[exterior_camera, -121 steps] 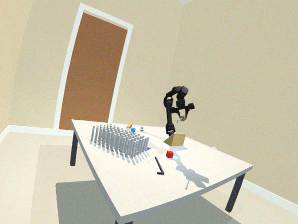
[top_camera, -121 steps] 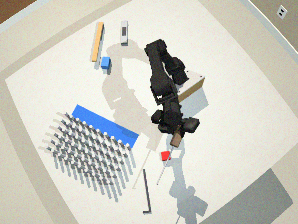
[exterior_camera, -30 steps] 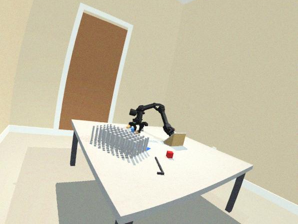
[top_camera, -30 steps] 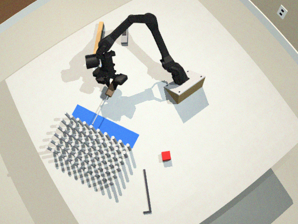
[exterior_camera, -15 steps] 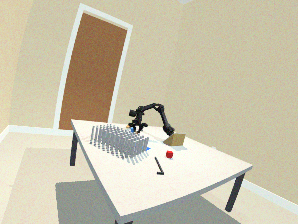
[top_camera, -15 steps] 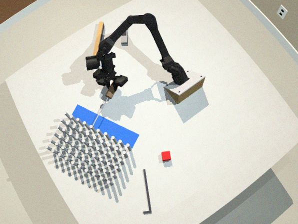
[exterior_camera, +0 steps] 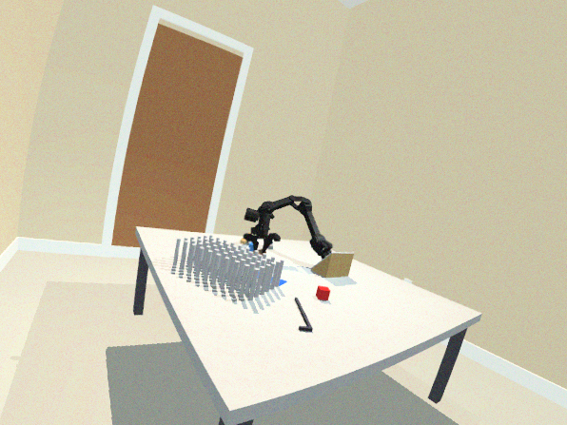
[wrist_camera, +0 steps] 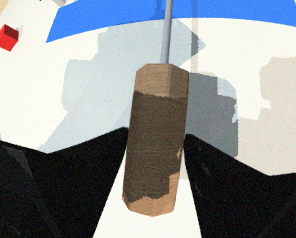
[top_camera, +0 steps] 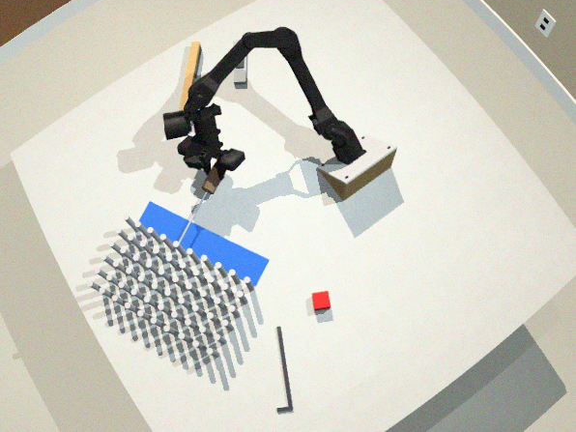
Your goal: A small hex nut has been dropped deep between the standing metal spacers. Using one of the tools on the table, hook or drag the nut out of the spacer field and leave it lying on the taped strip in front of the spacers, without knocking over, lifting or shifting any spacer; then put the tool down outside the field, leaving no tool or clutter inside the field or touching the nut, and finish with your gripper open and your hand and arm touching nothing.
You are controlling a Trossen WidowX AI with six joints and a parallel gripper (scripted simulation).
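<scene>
The blue taped strip lies 13 cm ahead of my gripper tip, 11 cm to the left of it and 4 cm below it. Also, from my gripper tip: blue cube (7 cm behind, 17 cm to the right, 2 cm below); then grey block (27 cm behind, 29 cm to the right, 2 cm below); then red cube (3 cm behind, 43 cm to the left, 2 cm below).
</scene>
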